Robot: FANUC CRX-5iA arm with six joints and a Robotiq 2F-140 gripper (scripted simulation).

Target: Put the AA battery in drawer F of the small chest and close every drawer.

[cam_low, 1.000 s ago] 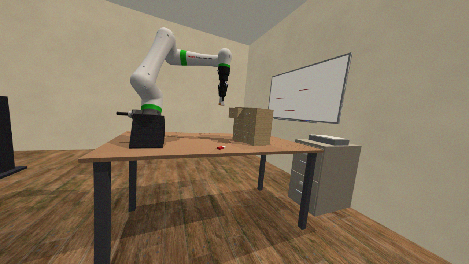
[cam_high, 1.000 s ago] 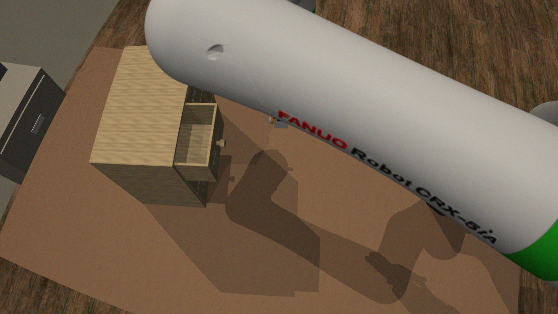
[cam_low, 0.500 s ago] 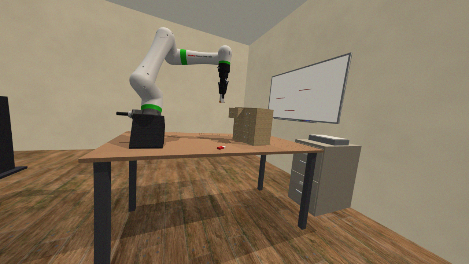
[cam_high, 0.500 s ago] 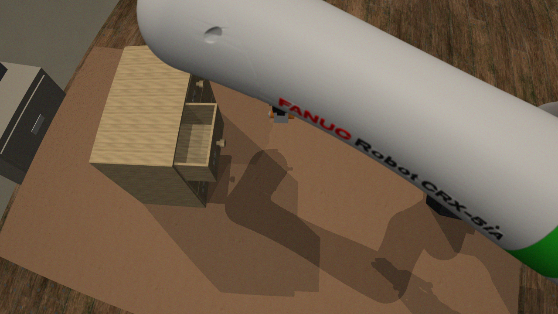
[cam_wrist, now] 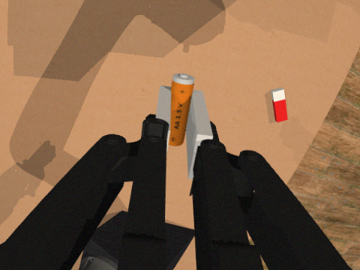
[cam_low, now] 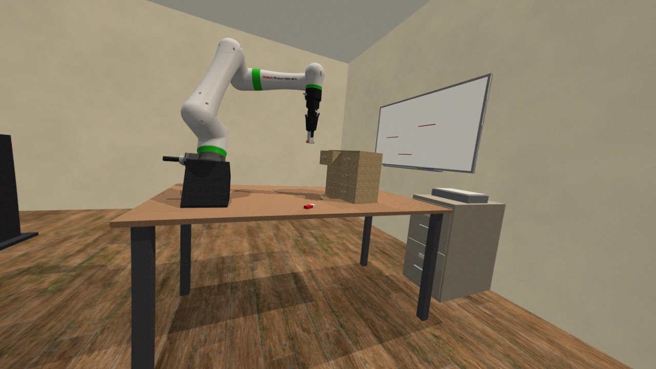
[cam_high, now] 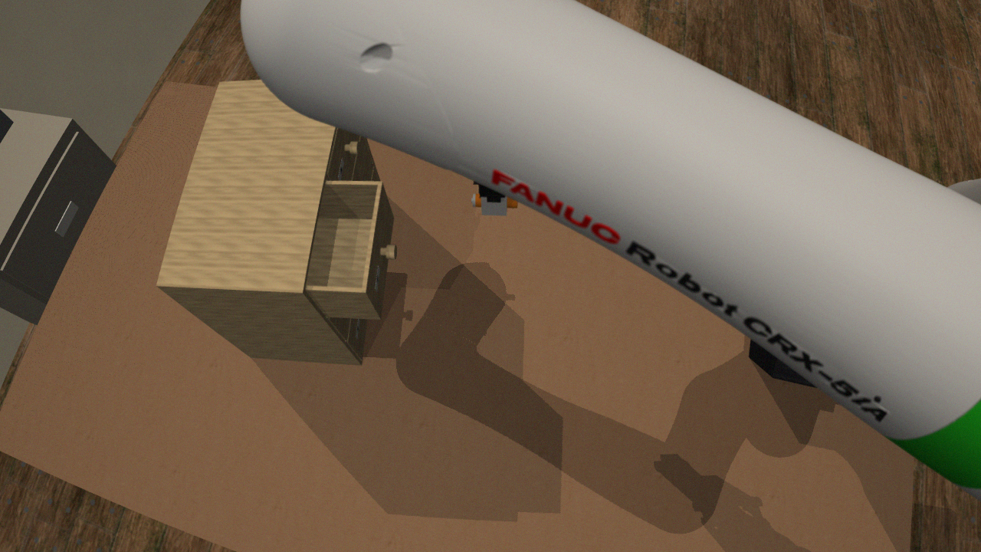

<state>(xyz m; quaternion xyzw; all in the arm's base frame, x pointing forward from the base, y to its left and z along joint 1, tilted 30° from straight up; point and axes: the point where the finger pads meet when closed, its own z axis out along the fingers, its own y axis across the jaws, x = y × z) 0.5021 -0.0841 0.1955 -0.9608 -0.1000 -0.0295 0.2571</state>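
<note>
Now: hand 30 mm above the orange AA battery. From my hand the other things lie so: eraser: 360 mm below, 230 mm to the right, 50 mm behind; then drawer: 210 mm ahead, 130 mm below, 70 mm to the left.
</note>
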